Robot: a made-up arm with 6 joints. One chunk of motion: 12 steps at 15 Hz.
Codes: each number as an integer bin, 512 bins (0 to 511) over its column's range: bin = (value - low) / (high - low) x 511, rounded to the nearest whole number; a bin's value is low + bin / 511 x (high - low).
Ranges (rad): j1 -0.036..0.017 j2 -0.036..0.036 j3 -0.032..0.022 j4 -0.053..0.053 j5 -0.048..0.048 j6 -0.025..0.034
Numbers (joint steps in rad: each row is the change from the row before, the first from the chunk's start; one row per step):
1: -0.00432 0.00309 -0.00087 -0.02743 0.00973 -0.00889
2: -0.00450 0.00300 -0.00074 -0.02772 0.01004 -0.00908
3: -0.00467 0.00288 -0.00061 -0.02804 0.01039 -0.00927
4: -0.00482 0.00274 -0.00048 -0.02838 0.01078 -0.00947
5: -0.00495 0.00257 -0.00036 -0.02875 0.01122 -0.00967
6: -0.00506 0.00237 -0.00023 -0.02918 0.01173 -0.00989
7: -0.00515 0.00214 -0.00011 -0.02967 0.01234 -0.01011
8: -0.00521 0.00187 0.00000 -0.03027 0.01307 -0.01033
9: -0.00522 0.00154 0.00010 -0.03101 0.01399 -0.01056
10: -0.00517 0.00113 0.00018 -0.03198 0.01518 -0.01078
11: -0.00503 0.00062 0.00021 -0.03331 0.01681 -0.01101
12: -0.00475 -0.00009 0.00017 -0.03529 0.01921 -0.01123
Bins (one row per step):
1: 305 277 295 123 307 140
2: 304 277 296 122 309 138
3: 302 276 297 120 311 136
4: 301 275 298 119 313 135
5: 299 274 299 117 315 133
6: 298 272 301 115 318 131
7: 297 271 302 112 321 129
8: 297 269 303 110 325 127
9: 297 266 304 106 330 125
10: 297 264 305 101 336 123
11: 299 260 305 95 345 121
12: 301 255 304 85 358 119

